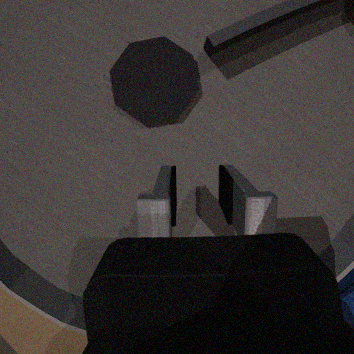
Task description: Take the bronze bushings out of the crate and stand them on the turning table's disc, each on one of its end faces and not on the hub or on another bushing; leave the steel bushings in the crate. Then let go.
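Places are measured from the arm's base along level axes (x ahead, y left, z up), in metres.
Pixels of known places: gripper, between the fingertips: (197, 183).
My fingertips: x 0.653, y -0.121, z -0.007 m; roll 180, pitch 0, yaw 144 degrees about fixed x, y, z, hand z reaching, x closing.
Observation:
Behind a point stands the place of what it marks.
My gripper (197, 183) @(x 0.653, y -0.121, z -0.007 m) is over the grey disc (65, 150) @(x 0.725, y -0.190, z -0.062 m) of the turning table. Its two fingers stand apart with a gap between them. Through the gap I see the disc and dark shadows, and no bushing between the fingertips. The dark many-sided hub (155, 82) @(x 0.638, y -0.186, z -0.054 m) is ahead of the fingers, a little to the left. No bronze or steel bushing can be made out clearly, and the crate cannot be made out. A dark brownish patch at the top right corner is too dim to name.
A long dark bar (265, 26) @(x 0.551, y -0.174, z -0.047 m) stands on the disc at the upper right, with its shadow beside it. The disc's dark raised rim (37, 292) @(x 0.828, y -0.115, z -0.043 m) curves past at the lower left. Tan table top (25, 320) @(x 0.958, y -0.076, z -0.115 m) shows outside it. A blue object (348, 300) @(x 0.597, y 0.146, z -0.111 m) shows at the right edge.

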